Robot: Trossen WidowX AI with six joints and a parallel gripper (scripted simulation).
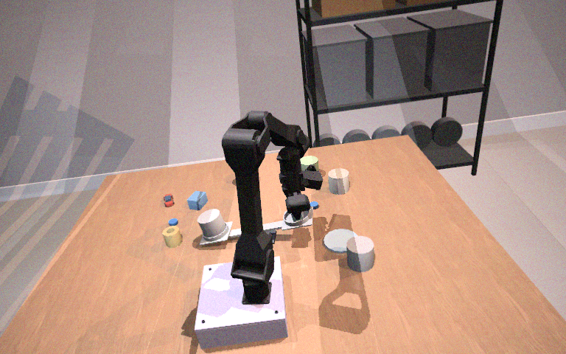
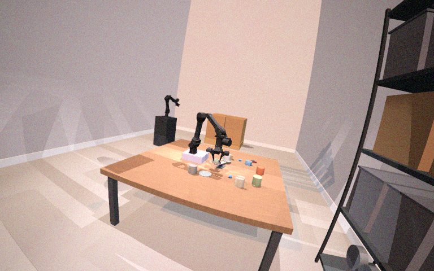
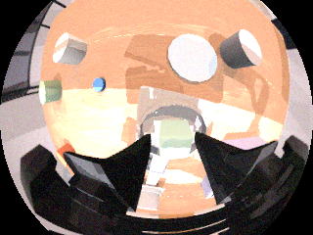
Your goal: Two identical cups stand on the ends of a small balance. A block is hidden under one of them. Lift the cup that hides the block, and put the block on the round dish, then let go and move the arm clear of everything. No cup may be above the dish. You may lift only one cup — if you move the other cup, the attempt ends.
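Now: gripper tip 30 mm past the round dish, 120 mm to the left of it and 80 mm above it. Also, from my gripper tip: beige cylinder (250 mm ahead, 120 mm to the right, 50 mm below); then green cylinder (350 mm ahead, 20 mm to the right, 50 mm below); then teal block (right at my gripper tip).
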